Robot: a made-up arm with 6 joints. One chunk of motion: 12 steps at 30 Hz.
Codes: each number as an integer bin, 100 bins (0 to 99) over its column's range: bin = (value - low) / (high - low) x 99, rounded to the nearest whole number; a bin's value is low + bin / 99 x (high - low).
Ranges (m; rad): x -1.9..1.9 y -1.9..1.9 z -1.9..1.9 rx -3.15..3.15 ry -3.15..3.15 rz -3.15..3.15
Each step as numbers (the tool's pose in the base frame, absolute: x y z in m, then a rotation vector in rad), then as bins.
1 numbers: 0.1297 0.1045 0.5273 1.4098 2.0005 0.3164
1 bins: 53 52 63 72 81 54
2 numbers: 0.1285 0.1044 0.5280 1.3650 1.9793 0.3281
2 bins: 53 52 63 71 81 55
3 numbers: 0.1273 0.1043 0.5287 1.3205 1.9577 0.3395
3 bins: 53 52 63 70 80 55
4 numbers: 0.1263 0.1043 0.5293 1.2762 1.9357 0.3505
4 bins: 53 52 63 70 80 55
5 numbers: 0.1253 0.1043 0.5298 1.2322 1.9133 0.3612
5 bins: 53 52 63 69 80 55
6 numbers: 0.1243 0.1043 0.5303 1.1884 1.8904 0.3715
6 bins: 53 52 63 68 79 55
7 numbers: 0.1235 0.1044 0.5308 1.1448 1.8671 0.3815
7 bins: 53 52 63 67 79 55
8 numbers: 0.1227 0.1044 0.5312 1.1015 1.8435 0.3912
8 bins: 53 52 63 67 78 56
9 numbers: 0.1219 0.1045 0.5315 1.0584 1.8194 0.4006
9 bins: 53 52 63 66 78 56
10 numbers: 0.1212 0.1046 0.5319 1.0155 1.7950 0.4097
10 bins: 53 52 63 65 78 56
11 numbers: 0.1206 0.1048 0.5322 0.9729 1.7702 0.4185
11 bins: 53 52 63 65 77 56
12 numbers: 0.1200 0.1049 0.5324 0.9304 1.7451 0.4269
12 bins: 53 52 63 64 77 56
